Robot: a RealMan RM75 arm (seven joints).
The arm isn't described. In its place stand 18 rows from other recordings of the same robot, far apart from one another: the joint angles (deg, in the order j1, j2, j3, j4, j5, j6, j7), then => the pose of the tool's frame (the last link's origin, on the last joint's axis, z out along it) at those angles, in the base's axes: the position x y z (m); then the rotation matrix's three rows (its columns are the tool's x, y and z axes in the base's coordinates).
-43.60 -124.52 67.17 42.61 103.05 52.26 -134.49 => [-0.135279, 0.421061, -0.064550], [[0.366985, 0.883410, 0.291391], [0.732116, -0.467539, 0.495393], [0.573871, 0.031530, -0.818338]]
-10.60 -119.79 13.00 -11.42 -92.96 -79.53 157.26 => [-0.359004, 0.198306, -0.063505], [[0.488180, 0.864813, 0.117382], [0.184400, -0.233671, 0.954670], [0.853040, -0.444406, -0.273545]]
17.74 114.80 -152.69 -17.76 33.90 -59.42 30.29 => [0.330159, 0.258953, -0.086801], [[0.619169, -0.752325, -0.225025], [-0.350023, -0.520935, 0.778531], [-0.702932, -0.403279, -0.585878]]
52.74 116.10 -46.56 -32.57 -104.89 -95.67 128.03 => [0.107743, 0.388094, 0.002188], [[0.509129, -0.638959, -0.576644], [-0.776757, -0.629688, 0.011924], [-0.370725, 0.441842, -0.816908]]
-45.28 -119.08 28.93 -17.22 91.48 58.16 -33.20 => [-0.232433, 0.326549, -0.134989], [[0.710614, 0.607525, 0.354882], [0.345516, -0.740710, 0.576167], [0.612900, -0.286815, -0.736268]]
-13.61 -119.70 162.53 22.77 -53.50 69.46 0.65 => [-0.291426, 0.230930, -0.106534], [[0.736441, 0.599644, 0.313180], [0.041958, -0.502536, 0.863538], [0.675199, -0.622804, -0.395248]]
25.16 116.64 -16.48 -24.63 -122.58 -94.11 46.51 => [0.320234, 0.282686, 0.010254], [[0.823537, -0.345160, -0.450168], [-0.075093, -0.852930, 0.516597], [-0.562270, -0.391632, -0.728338]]
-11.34 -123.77 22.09 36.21 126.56 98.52 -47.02 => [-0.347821, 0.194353, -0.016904], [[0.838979, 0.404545, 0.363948], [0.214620, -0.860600, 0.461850], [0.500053, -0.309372, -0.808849]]
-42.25 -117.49 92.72 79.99 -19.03 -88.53 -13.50 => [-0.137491, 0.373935, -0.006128], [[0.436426, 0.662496, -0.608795], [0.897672, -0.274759, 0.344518], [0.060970, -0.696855, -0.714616]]
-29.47 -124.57 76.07 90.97 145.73 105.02 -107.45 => [-0.154380, 0.303545, 0.003716], [[0.941022, -0.011374, -0.338154], [0.012254, -0.997633, 0.067656], [-0.338123, -0.067810, -0.938656]]
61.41 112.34 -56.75 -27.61 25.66 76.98 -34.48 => [0.195662, 0.429151, -0.007584], [[0.510150, -0.745576, 0.428793], [-0.845785, -0.525412, 0.092684], [0.156190, -0.409949, -0.898636]]
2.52 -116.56 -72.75 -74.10 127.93 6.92 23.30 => [-0.281043, 0.318979, 0.008262], [[0.579598, 0.803985, -0.132943], [0.293554, -0.053805, 0.954427], [0.760192, -0.592210, -0.267198]]
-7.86 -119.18 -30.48 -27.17 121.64 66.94 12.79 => [-0.324189, 0.236840, -0.072499], [[0.786427, 0.611804, 0.085018], [0.040662, -0.188620, 0.981208], [0.616343, -0.768191, -0.173213]]
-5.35 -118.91 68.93 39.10 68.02 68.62 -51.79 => [-0.330657, 0.267524, -0.003652], [[0.772430, 0.549326, 0.318735], [0.147867, -0.643627, 0.750919], [0.617646, -0.532902, -0.578384]]
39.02 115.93 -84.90 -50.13 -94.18 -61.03 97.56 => [0.134903, 0.391408, -0.048796], [[0.917368, -0.272179, -0.290438], [-0.187199, -0.938956, 0.288648], [-0.351272, -0.210427, -0.912320]]
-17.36 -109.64 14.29 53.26 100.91 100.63 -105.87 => [-0.327942, 0.277489, 0.197592], [[0.430513, 0.817707, 0.382117], [0.300877, -0.529160, 0.793387], [0.850959, -0.226593, -0.473839]]
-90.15 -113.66 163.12 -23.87 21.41 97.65 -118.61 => [-0.035894, 0.420588, -0.006513], [[0.806418, 0.585065, -0.085962], [0.569076, -0.807322, -0.156152], [-0.160758, 0.077005, -0.983985]]
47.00 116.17 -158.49 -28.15 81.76 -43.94 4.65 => [0.177453, 0.411551, -0.092982], [[0.623498, -0.735235, -0.265855], [-0.151475, -0.447203, 0.881513], [-0.767011, -0.509351, -0.390200]]
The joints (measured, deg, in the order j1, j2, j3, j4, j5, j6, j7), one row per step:
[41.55, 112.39, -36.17, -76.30, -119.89, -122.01, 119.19]
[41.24, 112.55, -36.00, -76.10, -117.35, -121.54, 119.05]
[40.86, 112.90, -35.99, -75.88, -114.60, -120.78, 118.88]
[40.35, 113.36, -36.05, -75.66, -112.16, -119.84, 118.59]
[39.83, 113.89, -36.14, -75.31, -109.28, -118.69, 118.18]
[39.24, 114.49, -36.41, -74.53, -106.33, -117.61, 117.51]
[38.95, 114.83, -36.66, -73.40, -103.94, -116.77, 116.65]
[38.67, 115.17, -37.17, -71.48, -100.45, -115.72, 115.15]
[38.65, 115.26, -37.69, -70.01, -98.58, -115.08, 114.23]
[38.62, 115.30, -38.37, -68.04, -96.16, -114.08, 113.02]
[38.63, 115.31, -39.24, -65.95, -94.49, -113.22, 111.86]
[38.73, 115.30, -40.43, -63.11, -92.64, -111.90, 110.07]
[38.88, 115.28, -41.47, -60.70, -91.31, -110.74, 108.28]
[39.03, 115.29, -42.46, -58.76, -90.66, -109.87, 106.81]
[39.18, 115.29, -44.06, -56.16, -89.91, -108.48, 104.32]
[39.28, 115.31, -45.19, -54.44, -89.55, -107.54, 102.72]
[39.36, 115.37, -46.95, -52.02, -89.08, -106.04, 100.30]
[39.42, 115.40, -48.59, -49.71, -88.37, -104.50, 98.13]
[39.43, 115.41, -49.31, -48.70, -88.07, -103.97, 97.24]
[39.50, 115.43, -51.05, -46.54, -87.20, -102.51, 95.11]
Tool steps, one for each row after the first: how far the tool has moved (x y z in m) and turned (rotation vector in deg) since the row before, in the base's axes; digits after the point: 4 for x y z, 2 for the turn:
[-0.0033, -0.0006, 0.0005, 0.39, 2.34, 1.16]
[-0.0038, -0.0005, -0.0005, 0.45, 2.63, 1.19]
[-0.0027, -0.0005, -0.0011, 0.56, 2.47, 0.91]
[-0.0035, -0.0003, -0.0011, 0.69, 2.98, 1.08]
[-0.0027, -0.0007, -0.0024, 0.32, 3.18, 1.06]
[-0.0021, 0.0001, -0.0018, 0.16, 2.67, 0.99]
[-0.0032, 0.0004, -0.0024, 0.12, 3.81, 1.61]
[-0.0018, 0.0009, -0.0021, -0.17, 2.07, 0.80]
[-0.0019, 0.0017, -0.0022, -0.02, 2.70, 0.78]
[-0.0006, 0.0018, -0.0038, -0.42, 1.97, 0.36]
[-0.0003, 0.0032, -0.0056, -0.31, 2.28, 0.26]
[0.0000, 0.0030, -0.0052, -0.06, 1.64, 0.20]
[0.0004, 0.0022, -0.0056, -0.25, 0.82, 0.07]
[0.0010, 0.0030, -0.0085, 0.01, 0.75, 0.21]
[0.0009, 0.0017, -0.0063, -0.09, 0.29, 0.02]
[0.0018, 0.0022, -0.0098, -0.01, 0.20, -0.05]
[0.0019, 0.0021, -0.0088, 0.09, 0.33, -0.28]
[0.0010, 0.0004, -0.0039, -0.10, 0.10, -0.10]
[0.0017, 0.0014, -0.0086, 0.12, 0.21, -0.19]

